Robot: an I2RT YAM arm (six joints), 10 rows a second.
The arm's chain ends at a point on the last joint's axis. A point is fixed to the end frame.
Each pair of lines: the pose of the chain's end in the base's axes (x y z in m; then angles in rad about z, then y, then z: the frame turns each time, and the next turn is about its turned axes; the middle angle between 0 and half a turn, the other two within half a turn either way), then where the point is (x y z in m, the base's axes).
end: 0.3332 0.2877 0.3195 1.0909 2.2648 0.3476
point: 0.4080 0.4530 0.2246
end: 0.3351 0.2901 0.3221 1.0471 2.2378 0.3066
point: 0.4167 0.4548 0.2318
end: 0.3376 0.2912 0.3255 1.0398 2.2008 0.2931
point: 0.4215 0.4583 0.2419
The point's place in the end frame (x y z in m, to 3 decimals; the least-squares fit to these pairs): -0.037 0.024 0.200
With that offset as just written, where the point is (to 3 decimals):
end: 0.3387 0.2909 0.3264 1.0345 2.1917 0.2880
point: 0.424 0.458 0.244
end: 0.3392 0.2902 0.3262 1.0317 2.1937 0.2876
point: 0.425 0.457 0.244
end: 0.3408 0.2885 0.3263 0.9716 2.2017 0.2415
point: 0.434 0.450 0.242
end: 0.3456 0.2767 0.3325 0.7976 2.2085 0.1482
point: 0.461 0.422 0.246
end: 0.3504 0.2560 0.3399 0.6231 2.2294 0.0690
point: 0.486 0.379 0.248
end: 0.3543 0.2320 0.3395 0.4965 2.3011 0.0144
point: 0.496 0.335 0.234
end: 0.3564 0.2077 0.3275 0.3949 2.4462 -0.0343
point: 0.491 0.291 0.197
